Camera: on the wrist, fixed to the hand. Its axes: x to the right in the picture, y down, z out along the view.
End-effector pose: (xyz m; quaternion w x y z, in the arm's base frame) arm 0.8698 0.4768 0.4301 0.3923 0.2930 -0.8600 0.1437
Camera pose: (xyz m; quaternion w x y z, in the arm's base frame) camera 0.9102 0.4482 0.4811 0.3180 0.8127 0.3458 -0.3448
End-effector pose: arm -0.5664 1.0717 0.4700 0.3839 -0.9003 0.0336 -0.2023
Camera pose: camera -0.5614 1.0700 0.5409 0.2179 0.0167 0.8051 0.5514
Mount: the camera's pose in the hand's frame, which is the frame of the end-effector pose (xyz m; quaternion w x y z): 0.0289 -0.0483 -0.0434 0.0159 -0.0212 0.1913 -0.9812
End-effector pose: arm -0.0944 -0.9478 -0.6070 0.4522 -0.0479 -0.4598 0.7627
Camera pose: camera -0.0589 -0.8899 -0.5860 0.8425 0.2949 0.0160 -0.4505
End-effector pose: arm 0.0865 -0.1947 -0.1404 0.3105 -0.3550 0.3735 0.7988
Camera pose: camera 0.1218 -0.1980 -0.2020 0.7097 -0.5315 -0.2999 -0.3519
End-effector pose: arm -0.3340 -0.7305 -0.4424 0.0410 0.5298 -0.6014 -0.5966
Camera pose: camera -0.2886 -0.7664 -0.4836 0.4584 -0.7118 -0.5308 -0.0389
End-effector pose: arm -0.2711 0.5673 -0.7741 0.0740 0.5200 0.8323 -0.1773
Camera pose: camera -0.3245 0.5886 -0.7323 0.3210 0.7760 -0.5413 -0.0417
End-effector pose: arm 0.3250 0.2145 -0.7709 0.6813 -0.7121 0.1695 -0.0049
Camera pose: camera 0.3532 0.1660 -0.7273 0.0415 0.1911 0.5656 0.8012
